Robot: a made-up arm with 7 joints.
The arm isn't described. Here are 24 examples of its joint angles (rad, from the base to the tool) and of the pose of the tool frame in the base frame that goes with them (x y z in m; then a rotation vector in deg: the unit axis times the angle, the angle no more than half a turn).
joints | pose
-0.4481 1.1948 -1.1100 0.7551 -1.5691 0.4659 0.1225 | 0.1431 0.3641 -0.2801 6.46 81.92 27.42
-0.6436 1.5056 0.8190 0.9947 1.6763 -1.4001 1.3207 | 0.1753 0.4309 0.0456 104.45 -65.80 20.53
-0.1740 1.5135 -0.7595 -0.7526 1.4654 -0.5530 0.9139 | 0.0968 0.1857 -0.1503 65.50 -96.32 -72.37
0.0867 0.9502 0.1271 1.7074 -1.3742 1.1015 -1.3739 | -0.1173 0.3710 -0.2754 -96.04 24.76 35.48
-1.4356 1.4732 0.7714 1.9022 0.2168 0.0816 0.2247 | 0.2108 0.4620 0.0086 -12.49 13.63 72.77
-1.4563 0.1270 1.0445 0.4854 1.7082 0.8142 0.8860 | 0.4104 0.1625 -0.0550 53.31 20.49 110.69
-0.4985 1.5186 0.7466 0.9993 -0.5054 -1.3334 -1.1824 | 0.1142 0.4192 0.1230 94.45 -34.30 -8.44
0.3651 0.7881 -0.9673 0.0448 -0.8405 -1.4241 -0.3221 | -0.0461 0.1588 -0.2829 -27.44 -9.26 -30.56
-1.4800 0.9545 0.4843 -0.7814 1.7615 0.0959 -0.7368 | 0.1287 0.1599 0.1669 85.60 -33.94 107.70
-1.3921 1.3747 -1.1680 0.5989 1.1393 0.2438 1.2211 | 0.3597 0.3133 0.0270 145.75 -85.89 29.63
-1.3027 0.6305 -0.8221 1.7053 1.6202 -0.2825 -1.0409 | 0.4033 0.2394 -0.1835 114.51 122.26 -62.20
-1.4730 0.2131 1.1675 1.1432 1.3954 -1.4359 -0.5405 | 0.4390 0.0574 -0.0444 54.35 -59.25 -35.88
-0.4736 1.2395 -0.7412 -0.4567 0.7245 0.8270 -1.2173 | 0.2366 0.2098 -0.1427 93.12 67.22 -50.38
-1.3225 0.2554 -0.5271 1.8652 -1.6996 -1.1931 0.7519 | 0.3978 0.1358 -0.1808 -33.46 -24.69 93.07
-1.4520 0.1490 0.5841 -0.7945 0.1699 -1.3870 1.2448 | 0.1839 0.0510 0.0326 77.28 139.45 -15.55
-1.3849 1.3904 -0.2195 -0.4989 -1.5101 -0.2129 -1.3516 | 0.2051 0.1493 0.1809 48.19 -58.48 -121.58
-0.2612 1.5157 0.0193 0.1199 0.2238 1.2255 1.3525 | 0.1999 0.3992 0.0016 119.82 -13.62 113.90
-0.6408 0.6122 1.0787 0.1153 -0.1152 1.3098 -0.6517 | 0.2200 0.3488 -0.1716 -34.90 22.52 12.31
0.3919 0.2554 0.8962 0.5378 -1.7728 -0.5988 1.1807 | -0.1645 0.3051 -0.3100 -67.97 -8.59 164.79
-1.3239 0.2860 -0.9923 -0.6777 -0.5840 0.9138 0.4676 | 0.2340 -0.1302 -0.0716 33.12 -24.54 -58.57
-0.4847 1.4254 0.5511 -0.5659 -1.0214 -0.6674 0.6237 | 0.1353 0.2169 0.1278 -6.71 -91.74 -6.37
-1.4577 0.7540 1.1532 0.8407 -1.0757 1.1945 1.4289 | 0.3847 0.2798 0.0349 -64.17 46.17 40.09
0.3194 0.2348 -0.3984 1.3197 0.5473 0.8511 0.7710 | -0.2291 0.1712 -0.3910 114.17 107.62 -15.99
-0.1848 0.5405 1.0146 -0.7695 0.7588 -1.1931 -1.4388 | 0.0974 0.1856 -0.0946 148.23 17.42 -30.98
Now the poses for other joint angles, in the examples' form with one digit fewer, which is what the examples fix.
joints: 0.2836 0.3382 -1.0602 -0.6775 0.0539 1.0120 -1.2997
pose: -0.046 -0.030 -0.287 -25.7 62.0 -125.0
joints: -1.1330 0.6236 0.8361 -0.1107 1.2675 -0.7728 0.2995
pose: 0.288 0.224 0.058 92.0 -78.7 60.4
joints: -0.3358 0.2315 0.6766 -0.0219 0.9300 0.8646 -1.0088
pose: 0.176 0.260 -0.267 13.1 60.3 9.6
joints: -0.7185 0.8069 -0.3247 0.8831 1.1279 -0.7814 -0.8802
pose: 0.313 0.238 -0.252 99.9 46.4 -88.6
